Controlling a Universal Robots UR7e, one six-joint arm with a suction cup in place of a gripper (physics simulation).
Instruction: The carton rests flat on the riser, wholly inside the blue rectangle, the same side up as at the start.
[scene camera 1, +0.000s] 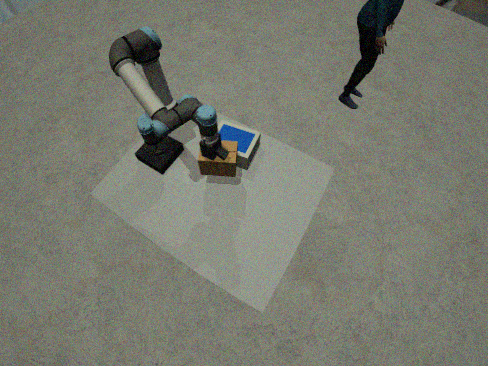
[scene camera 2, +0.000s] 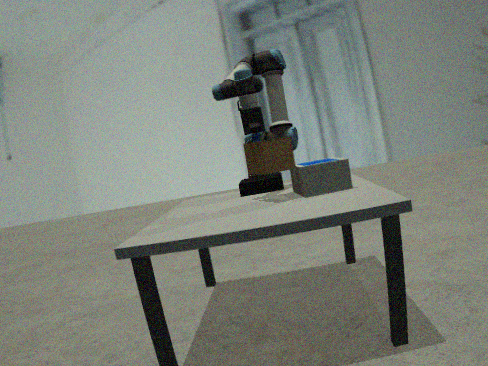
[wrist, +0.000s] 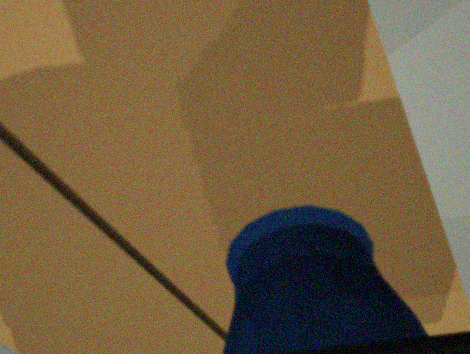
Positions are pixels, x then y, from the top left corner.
brown carton: scene camera 1; scene camera 2; wrist 144, 144
same spot on brown carton: (scene camera 1: 218, 167) = (scene camera 2: 254, 154)
